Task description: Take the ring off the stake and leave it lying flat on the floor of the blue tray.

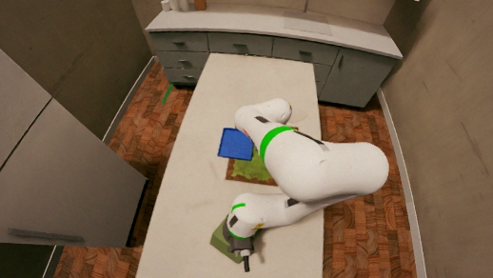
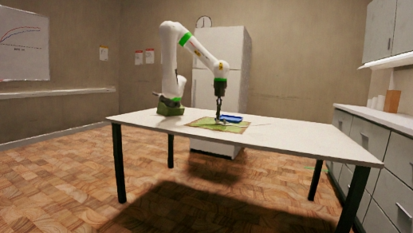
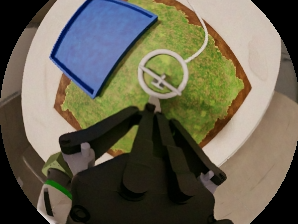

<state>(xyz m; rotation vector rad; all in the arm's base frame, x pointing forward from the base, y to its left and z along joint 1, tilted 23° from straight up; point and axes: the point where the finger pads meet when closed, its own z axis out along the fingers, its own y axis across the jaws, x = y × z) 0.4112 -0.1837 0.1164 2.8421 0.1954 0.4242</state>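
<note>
My hand is 50 mm short of the grey stake, 10 mm to the right of it and 10 mm above it. Also, from my hand: blue tray: 180 mm to the left, 80 mm ahead, 30 mm below; green mat: 50 mm below, 20 mm ahead, 10 mm to the left.
</note>
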